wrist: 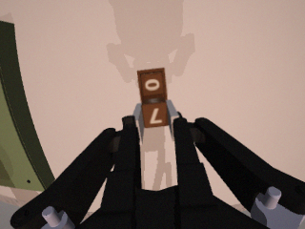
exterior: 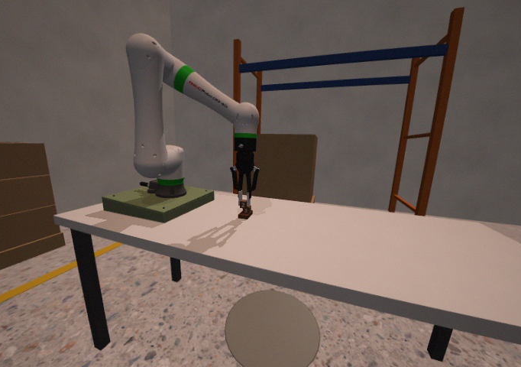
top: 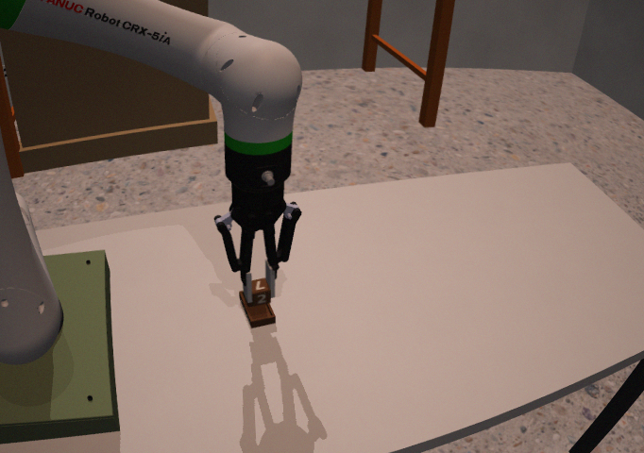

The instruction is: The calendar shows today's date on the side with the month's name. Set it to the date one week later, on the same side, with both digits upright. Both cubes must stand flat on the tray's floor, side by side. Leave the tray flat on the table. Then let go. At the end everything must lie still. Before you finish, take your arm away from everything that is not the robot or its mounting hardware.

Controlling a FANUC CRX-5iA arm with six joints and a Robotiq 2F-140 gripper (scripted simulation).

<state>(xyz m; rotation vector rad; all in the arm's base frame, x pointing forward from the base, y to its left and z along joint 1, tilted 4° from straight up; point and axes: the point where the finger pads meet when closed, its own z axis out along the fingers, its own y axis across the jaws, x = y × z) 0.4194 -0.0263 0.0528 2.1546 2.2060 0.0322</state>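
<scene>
My hand is 8 cm above the brown tray and 2 cm to the right of it.
</scene>
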